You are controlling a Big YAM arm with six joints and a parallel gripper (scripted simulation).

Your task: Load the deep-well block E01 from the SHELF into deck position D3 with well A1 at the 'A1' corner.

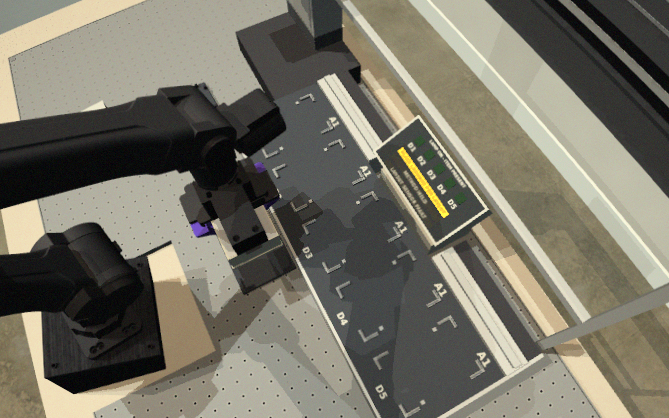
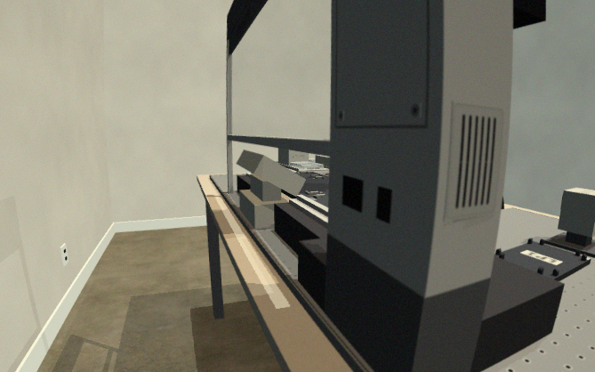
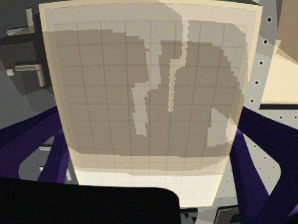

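Now: the regrip nest RG 13 cm below my hand. The rest, counted from my hand: ready key (34 cm to the left, 11 cm behind, 5 cm below); then deep-well block (1 cm below); then LP1 pad (35 cm to the left, 13 cm below, 6 cm ahead).
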